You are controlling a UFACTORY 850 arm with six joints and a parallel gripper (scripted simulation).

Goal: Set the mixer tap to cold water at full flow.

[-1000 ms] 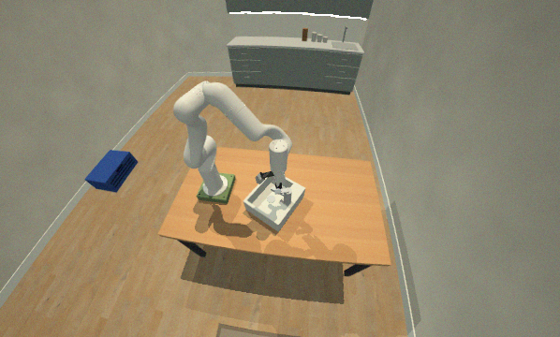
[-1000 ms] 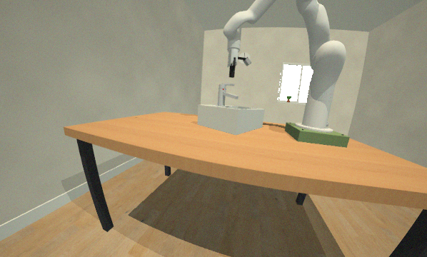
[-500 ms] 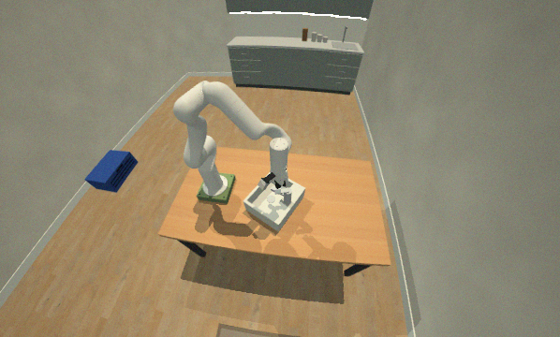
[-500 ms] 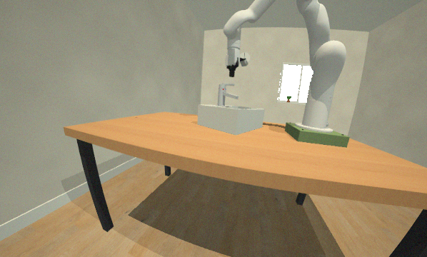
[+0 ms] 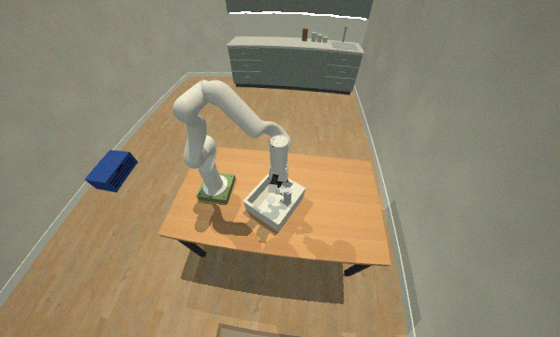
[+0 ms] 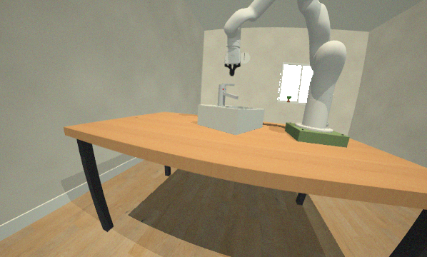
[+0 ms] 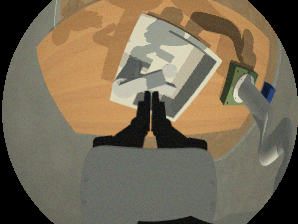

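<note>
Now: hand 8 cm above the grey lever and 2 cm short of it. Also, from my hand: white basin (31 cm below, 8 cm to the left, 4 cm behind).
</note>
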